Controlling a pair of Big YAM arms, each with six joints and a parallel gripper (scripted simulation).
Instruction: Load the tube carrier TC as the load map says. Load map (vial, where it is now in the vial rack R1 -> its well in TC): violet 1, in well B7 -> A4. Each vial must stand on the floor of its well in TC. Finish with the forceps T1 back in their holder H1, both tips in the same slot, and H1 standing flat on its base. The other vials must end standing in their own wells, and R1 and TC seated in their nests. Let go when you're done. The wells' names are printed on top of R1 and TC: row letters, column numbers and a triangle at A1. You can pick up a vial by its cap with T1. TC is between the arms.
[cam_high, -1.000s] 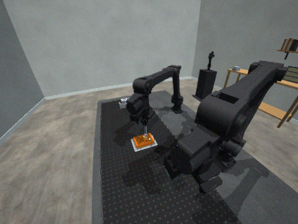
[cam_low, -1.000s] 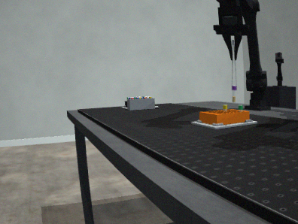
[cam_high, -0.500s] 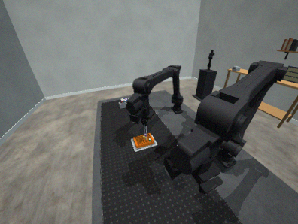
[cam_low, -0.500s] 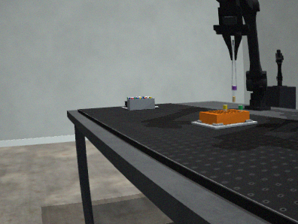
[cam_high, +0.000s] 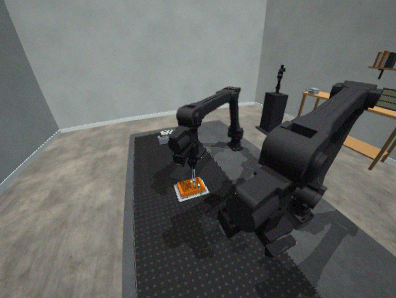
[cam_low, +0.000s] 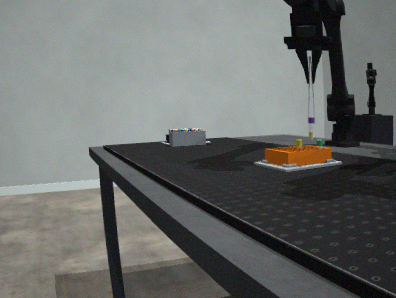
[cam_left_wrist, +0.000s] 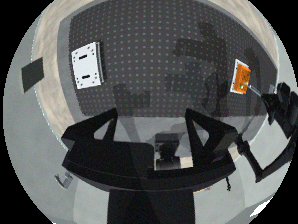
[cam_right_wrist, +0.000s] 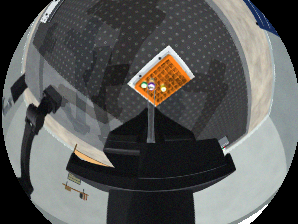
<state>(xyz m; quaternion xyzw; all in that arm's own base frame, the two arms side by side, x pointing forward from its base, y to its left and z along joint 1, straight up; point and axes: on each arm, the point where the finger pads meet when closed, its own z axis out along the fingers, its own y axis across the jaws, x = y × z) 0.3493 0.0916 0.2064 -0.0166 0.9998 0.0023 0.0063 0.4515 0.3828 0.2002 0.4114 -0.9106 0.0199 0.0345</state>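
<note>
The orange tube carrier lies 160 mm below my right hand, 40 mm to the right of it and 10 mm ahead of it.
</note>
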